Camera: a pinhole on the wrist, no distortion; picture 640 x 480 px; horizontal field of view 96.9 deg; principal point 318.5 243.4 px. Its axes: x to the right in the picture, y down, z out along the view. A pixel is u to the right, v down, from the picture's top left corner.
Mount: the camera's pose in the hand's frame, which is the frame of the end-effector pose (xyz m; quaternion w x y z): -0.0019 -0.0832 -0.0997 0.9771 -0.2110 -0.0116 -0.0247
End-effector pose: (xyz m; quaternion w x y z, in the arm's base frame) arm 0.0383 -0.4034 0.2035 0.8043 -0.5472 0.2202 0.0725
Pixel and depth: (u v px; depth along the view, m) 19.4 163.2 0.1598
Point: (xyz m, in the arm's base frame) -0.0831 -0.3479 0.3403
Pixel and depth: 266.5 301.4 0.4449
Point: -0.0305 -0.0780 0.1621
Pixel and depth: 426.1 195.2 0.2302
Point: 0.1553 -0.3065 0.2312
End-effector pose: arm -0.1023 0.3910 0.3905 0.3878 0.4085 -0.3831 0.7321
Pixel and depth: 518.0 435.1 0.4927
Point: -0.5247 0.1200 0.6927
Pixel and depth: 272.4 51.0 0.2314
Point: 0.0822 0.2773 0.4416
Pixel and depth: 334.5 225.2 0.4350
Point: -0.0768 0.0956 0.5026
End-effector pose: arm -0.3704 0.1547 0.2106 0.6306 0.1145 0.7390 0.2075
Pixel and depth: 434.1 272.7 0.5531
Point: -0.0469 0.4786 0.0550
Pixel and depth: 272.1 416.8 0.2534
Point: -0.3142 0.2947 0.3106
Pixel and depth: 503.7 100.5 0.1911
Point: -0.2663 0.1372 0.0508
